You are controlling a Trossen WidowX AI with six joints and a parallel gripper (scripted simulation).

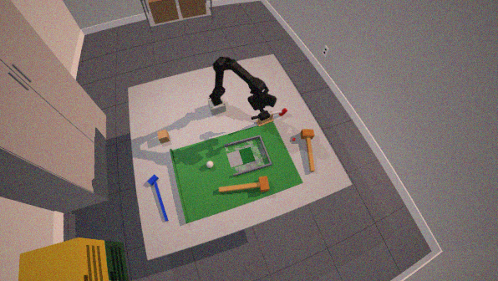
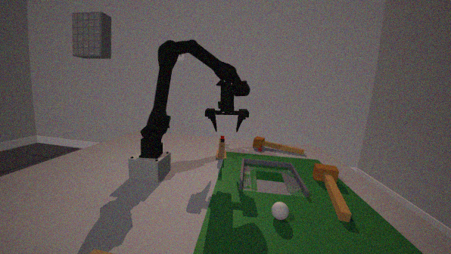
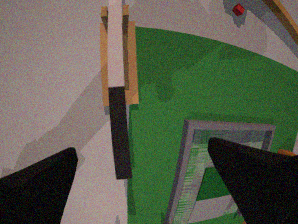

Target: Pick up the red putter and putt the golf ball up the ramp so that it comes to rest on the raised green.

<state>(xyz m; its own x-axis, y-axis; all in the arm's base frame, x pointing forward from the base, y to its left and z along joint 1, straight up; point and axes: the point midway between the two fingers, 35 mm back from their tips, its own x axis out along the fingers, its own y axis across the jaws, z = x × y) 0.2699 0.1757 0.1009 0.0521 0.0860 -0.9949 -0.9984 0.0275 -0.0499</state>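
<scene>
Right now my gripper tip is 10 cm above the small wooden fence, 7 cm to the right of it and 1 cm past it. The rest, counted from my gripper tip: wooden block 61 cm to the right, 19 cm behind, 11 cm below; then white golf ball 40 cm to the right, 13 cm ahead, 11 cm below; then blue putter 76 cm to the right, 18 cm ahead, 12 cm below.
</scene>
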